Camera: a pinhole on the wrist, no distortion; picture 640 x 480 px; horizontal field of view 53.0 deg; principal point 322.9 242.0 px. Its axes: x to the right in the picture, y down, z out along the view. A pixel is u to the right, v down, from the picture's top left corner.
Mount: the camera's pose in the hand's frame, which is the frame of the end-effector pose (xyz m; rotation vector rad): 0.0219 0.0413 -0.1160 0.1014 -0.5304 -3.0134
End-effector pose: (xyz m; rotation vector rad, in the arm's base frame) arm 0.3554 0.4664 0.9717 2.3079 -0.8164 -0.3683
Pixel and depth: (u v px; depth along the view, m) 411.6 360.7 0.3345
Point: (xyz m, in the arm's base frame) 0.1800 0.3358 0.8732
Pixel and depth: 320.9 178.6 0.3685
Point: 0.1594 0.2474 0.9426
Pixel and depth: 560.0 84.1 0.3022
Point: 0.1107 0.3554 1.0099
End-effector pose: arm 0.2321 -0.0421 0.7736 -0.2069 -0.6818 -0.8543
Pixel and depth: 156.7 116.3 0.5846
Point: 0.3691 0.2903 1.1917
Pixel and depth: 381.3 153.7 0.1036
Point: 0.3118 0.0033 0.7655
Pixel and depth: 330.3 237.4 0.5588
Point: 0.2032 0.3025 1.0911
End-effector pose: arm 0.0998 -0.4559 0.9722 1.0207 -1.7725 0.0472
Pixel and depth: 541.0 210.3 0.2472
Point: -0.0570 -0.3748 0.9120
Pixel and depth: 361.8 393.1 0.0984
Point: 0.0770 -0.4210 1.0089
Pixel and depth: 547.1 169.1 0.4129
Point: -0.2097 -0.3424 0.8230
